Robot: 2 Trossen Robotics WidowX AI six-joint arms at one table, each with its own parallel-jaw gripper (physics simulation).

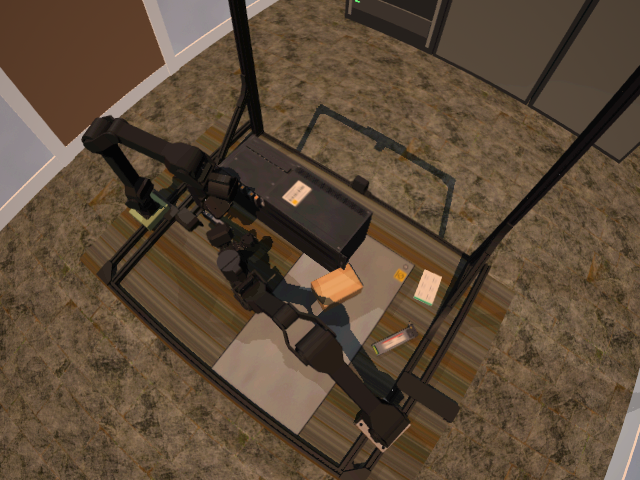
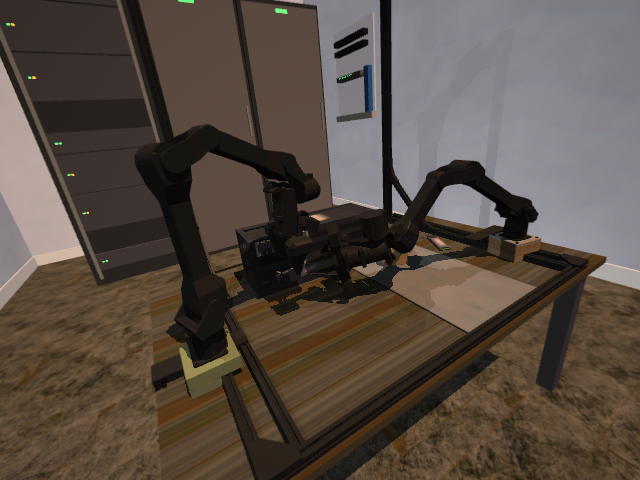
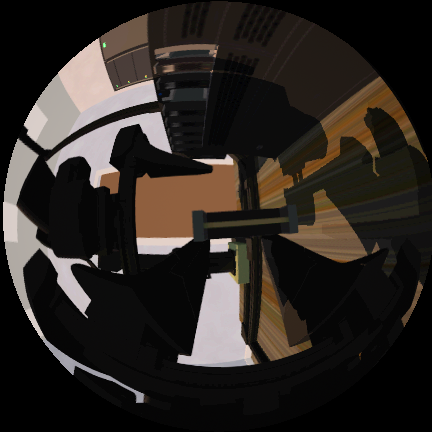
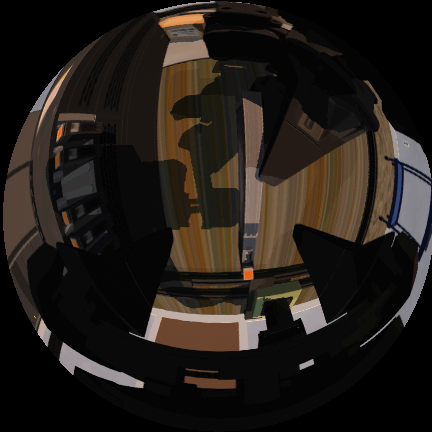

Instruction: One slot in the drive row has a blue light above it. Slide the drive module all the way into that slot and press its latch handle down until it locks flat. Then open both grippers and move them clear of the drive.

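Places are measured from the left arm's base along level axes (x ahead, y left, z up), in centimetres.
Pixels of known places: left gripper, between the fingertips: (image 2: 308,267) (image 3: 235,236) (image 4: 258,172); right gripper, between the fingertips: (image 2: 291,267) (image 4: 235,232); left arm's base, origin of its link: (image 1: 383,425) (image 2: 514,236); right arm's base, origin of its link: (image 1: 147,207) (image 2: 208,351) (image 3: 231,261) (image 4: 275,305).
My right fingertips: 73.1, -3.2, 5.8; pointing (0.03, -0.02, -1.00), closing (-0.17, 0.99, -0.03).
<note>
For each thing: its middle in the pictures, then the offset to it from my right fingertips, as dx, dy, dz. "*": a spot on its surface instead. Level surfaces: height alone.
- black server chassis, middle of its body: (image 4: 87,117) (image 1: 292,203) (image 2: 309,244) -10.8, -20.2, -3.2
- drive module, middle of its body: (image 4: 249,197) (image 3: 225,226) (image 2: 301,267) (image 1: 216,221) -2.4, +0.5, -0.5
- cardboard box, middle of its body: (image 1: 336,288) (image 2: 390,250) -37.4, -13.7, -8.8
- grey mat, height of its surface: dz -11.8
- white card, middle of its body: (image 1: 428,287) -55.4, -34.9, -11.9
- spare stick-shaped part, a spot on its surface: (image 1: 394,340) * -59.3, -15.8, -11.0
The black server chassis (image 1: 304,214) (image 2: 263,267) lies on the table. Its drive row (image 4: 74,181) (image 3: 185,112) faces the two grippers. A small blue light (image 4: 53,192) (image 3: 160,95) marks one slot in the row. My left gripper (image 3: 235,236) (image 1: 219,234) is shut on the drive module (image 3: 245,223) (image 4: 252,177), a long thin bar with an orange end (image 4: 248,274). It holds the module above the wood in front of the row, outside the slots. My right gripper (image 4: 235,232) (image 1: 215,194) is open and empty, close above the module near the chassis front.
A cardboard box (image 1: 337,285) sits on the grey mat (image 1: 270,376) beside the chassis. A white card (image 1: 428,287) and a spare stick-shaped part (image 1: 394,340) lie at the right. Black frame posts (image 1: 247,67) and rails (image 2: 385,400) ring the table.
</note>
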